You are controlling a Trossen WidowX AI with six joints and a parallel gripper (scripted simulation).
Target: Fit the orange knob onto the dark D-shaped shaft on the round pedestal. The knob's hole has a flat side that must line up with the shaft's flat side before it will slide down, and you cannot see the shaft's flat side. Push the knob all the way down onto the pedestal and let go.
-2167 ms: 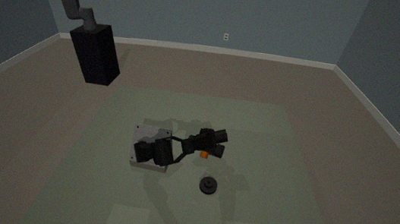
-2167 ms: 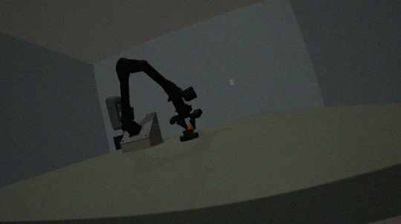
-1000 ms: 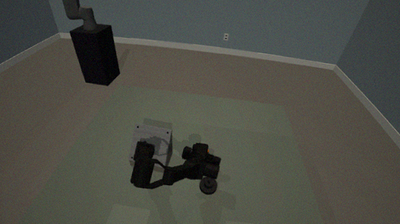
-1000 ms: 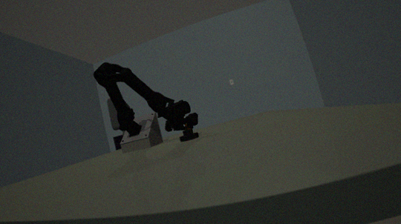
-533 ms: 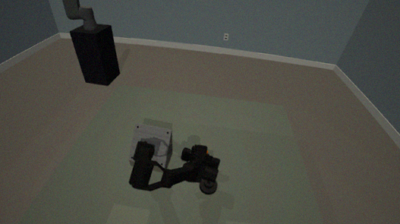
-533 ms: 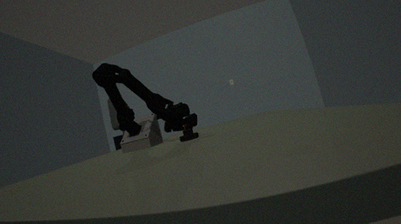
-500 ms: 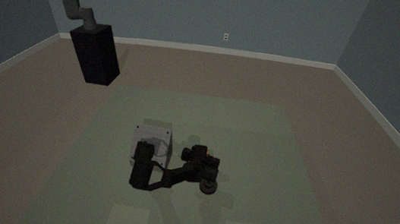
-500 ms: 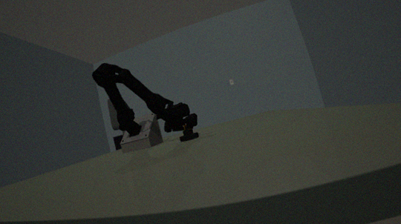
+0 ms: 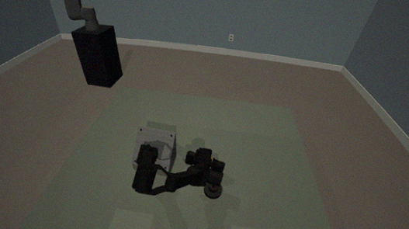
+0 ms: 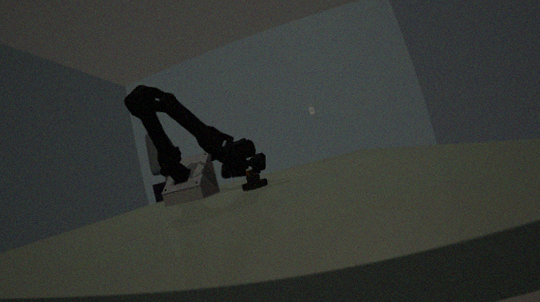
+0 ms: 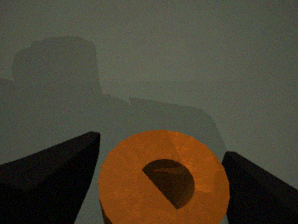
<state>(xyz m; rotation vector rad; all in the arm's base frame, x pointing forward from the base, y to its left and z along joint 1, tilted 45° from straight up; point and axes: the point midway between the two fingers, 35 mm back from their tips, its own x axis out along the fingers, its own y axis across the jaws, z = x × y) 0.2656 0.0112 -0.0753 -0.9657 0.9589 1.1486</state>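
The orange knob is 2 cm to the right of my gripper tip and 1 cm below it. Round my gripper tip: dark pedestal (16 cm to the right, 5 cm ahead, 1 cm below).
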